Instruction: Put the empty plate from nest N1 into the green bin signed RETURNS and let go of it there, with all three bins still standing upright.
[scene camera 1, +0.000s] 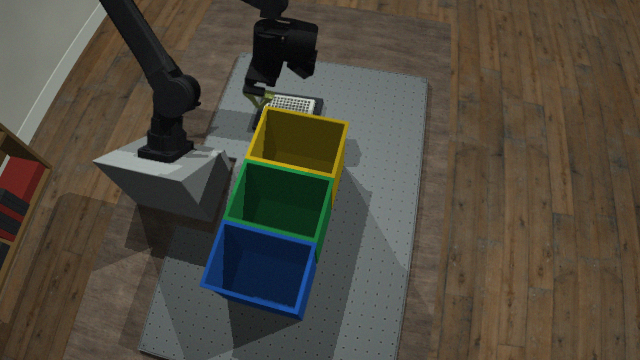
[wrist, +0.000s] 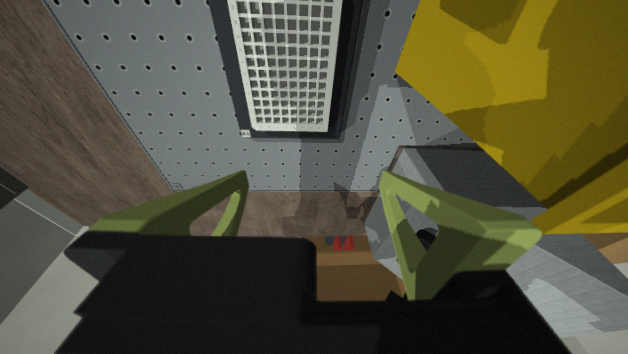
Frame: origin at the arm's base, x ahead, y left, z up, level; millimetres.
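Where they show: gripper, fingertip midpoint: (scene camera 1: 263, 92) (wrist: 314, 177); arm's base, origin of the base link: (scene camera 1: 166, 152).
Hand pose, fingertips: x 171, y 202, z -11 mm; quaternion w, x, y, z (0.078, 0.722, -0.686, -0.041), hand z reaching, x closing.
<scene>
Things, the pixels of their top centre, and the offset from my fingertips. "pt": a spot on its surface instead.
- white gridded plate, middle of its top: (wrist: 287, 69) (scene camera 1: 287, 109) 44 mm ahead, 22 mm left, 89 mm down
- dark nest, surface spot: (wrist: 234, 65) pt 42 mm ahead, 72 mm left, 104 mm down
- green bin, middle of its top: (scene camera 1: 278, 198) 116 mm ahead, 281 mm right, 64 mm up
- yellow bin, middle of its top: (scene camera 1: 297, 139) 123 mm ahead, 151 mm right, 64 mm up
- blue bin, middle of its top: (scene camera 1: 257, 265) 109 mm ahead, 411 mm right, 64 mm up
The white gridded plate (scene camera 1: 291, 104) (wrist: 292, 65) lies flat in the dark nest (scene camera 1: 319, 105) (wrist: 234, 65) at the back of the board. The nest's label is too small to read. My gripper (scene camera 1: 260, 103) (wrist: 314, 177) is open and empty. In the scene view its green fingers are by the plate's left end; in the wrist view the plate lies beyond the fingertips, not between them. The green bin (scene camera 1: 295, 185) stands upright in the middle of the row, and its inside looks empty. No RETURNS sign shows.
The yellow bin (scene camera 1: 305, 130) (wrist: 475, 75) stands upright close beside the nest. The blue bin (scene camera 1: 270, 242) stands upright at the near end of the row. The grey arm pedestal (scene camera 1: 150, 172) is left of the bins on the scene view, and a bookshelf stands at the far left.
</scene>
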